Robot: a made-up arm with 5 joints.
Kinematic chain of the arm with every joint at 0, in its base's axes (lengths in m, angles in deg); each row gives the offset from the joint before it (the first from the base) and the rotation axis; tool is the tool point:
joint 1: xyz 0 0 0.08 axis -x
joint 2: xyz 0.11 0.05 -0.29 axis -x
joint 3: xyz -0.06 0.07 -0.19 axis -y
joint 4: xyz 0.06 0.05 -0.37 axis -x
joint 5: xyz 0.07 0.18 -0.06 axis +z
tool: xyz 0 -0.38 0.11
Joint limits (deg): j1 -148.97..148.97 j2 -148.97..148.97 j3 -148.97..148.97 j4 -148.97..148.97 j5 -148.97..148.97
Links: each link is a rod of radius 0.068 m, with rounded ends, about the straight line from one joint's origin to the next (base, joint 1, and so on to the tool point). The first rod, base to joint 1, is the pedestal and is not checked.
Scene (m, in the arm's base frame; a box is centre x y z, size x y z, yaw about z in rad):
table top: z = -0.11
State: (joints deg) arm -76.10 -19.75 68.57 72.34 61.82
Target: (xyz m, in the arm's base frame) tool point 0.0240 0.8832 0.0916
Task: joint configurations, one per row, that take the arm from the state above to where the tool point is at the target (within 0.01 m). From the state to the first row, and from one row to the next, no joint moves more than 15 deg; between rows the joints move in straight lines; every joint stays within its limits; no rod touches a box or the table.
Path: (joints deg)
1: -75.70 -17.97 63.15 73.80 47.09
2: -75.31 -16.19 57.72 75.26 32.37
3: -74.91 -14.41 52.30 76.72 17.64
4: -74.52 -12.63 46.87 78.19 2.92
5: -74.12 -10.85 41.45 79.65 -11.81
6: -73.73 -9.07 36.02 81.11 -26.53
7: -73.33 -7.29 30.60 82.57 -41.26
8: -72.94 -5.51 25.18 84.03 -55.99

